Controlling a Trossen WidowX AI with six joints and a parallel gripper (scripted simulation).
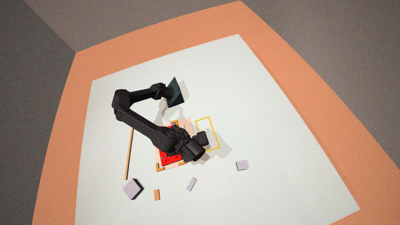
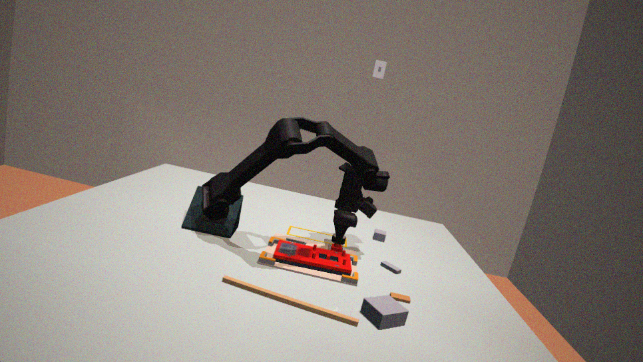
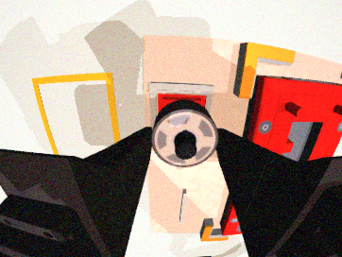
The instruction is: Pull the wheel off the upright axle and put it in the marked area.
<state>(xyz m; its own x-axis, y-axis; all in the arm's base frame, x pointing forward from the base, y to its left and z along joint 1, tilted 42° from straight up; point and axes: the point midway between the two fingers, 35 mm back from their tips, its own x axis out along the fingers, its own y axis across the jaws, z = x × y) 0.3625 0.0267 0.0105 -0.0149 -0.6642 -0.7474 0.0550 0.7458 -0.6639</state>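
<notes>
Right now the wheel is right at my gripper tip. The rest, counted from my gripper tip: grey cube (16 cm ahead, 20 cm to the left, 3 cm below); long wooden strip (11 cm behind, 34 cm to the right, 3 cm below).
</notes>
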